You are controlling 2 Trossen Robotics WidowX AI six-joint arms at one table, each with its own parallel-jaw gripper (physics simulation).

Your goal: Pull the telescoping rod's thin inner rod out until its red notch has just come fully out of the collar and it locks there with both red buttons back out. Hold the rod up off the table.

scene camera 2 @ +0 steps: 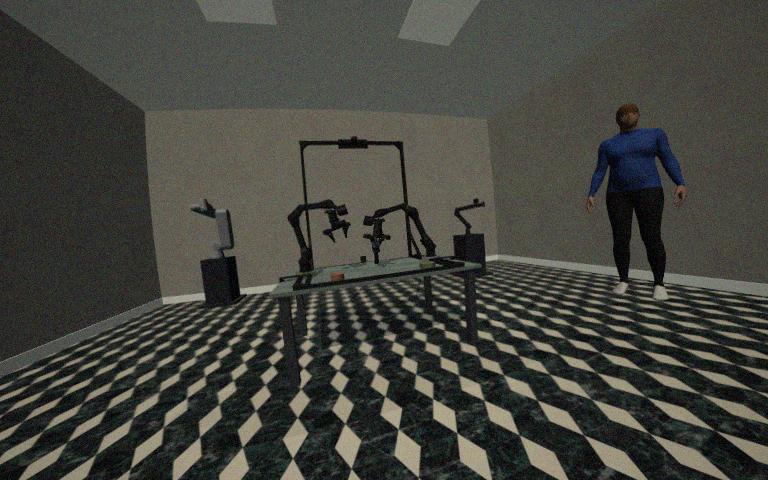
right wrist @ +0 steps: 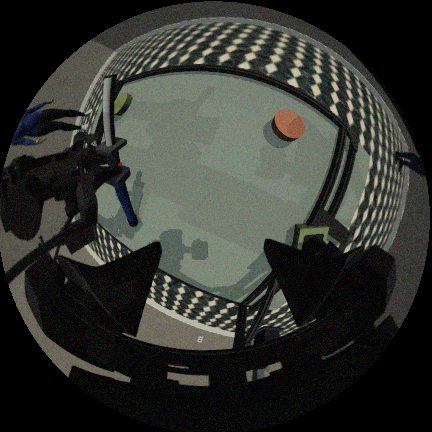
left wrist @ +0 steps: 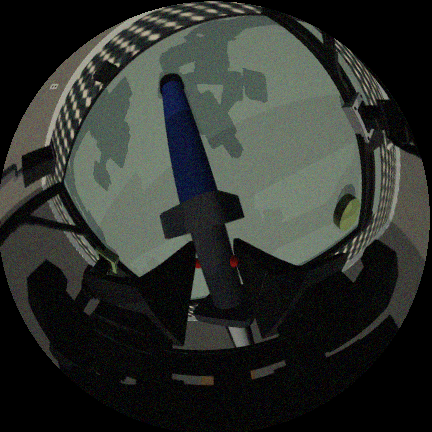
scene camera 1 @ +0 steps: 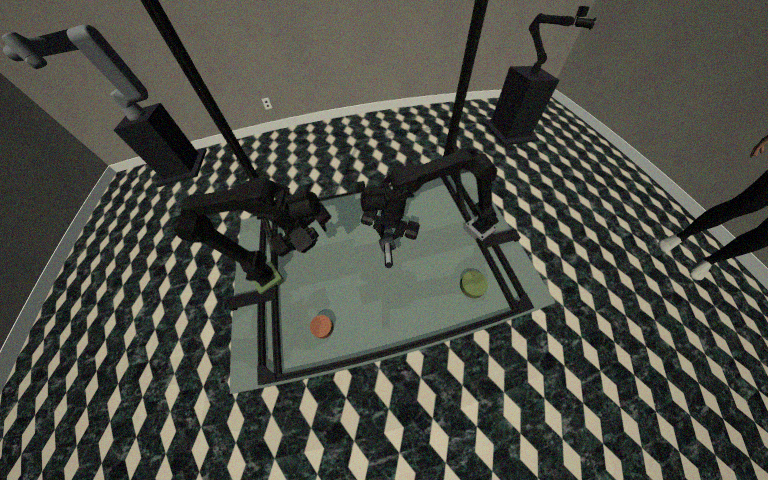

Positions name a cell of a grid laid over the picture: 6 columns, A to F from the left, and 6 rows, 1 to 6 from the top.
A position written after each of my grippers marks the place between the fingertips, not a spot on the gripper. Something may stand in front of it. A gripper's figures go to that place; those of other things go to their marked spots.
Scene:
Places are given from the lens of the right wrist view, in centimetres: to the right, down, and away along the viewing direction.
my left gripper (right wrist: B3): -19, -11, 19
my right gripper (right wrist: C4): 0, 2, 10
telescoping rod (right wrist: B3): -19, -7, 19
orange disc (right wrist: D2): 16, -20, 19
The marked spots on the orange disc and the telescoping rod are 37 cm apart.

